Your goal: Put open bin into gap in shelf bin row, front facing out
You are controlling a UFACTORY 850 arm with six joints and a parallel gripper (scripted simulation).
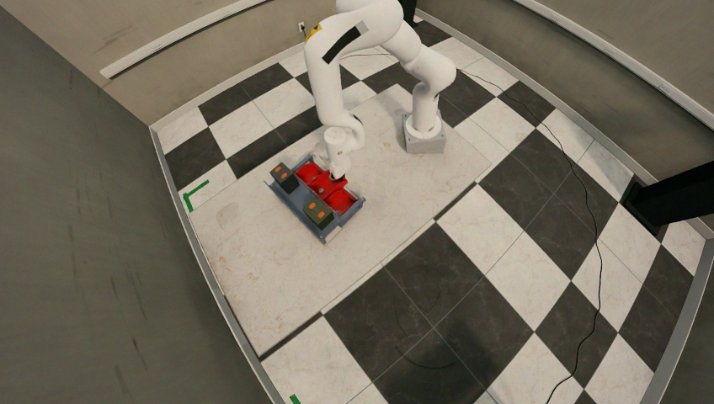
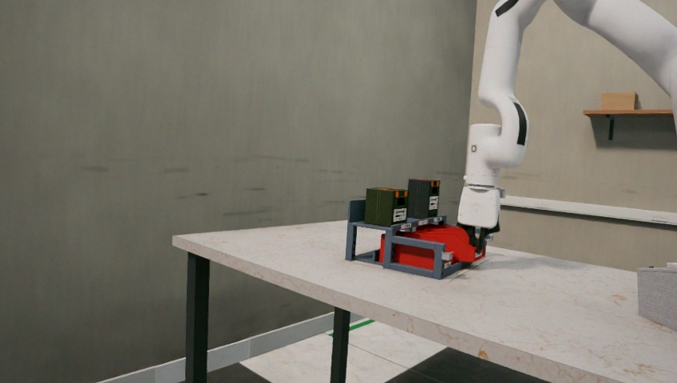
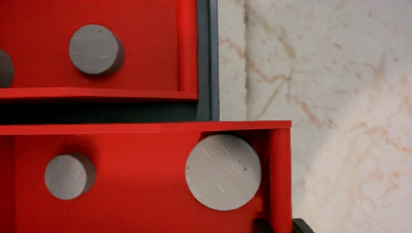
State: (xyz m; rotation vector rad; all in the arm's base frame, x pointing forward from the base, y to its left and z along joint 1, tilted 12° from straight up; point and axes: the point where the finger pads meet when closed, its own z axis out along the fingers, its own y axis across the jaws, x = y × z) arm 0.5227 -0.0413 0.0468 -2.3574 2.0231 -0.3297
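The large grey disc is 3 cm to the right of my hand, 3 cm below it and 3 cm ahead of it. From my hand the other things lie so: red open bin: 8 cm ahead, 1 cm below; then grey-blue shelf: 15 cm ahead, 1 cm to the left; then dark grey box: 23 cm ahead, 10 cm to the right, 10 cm above.
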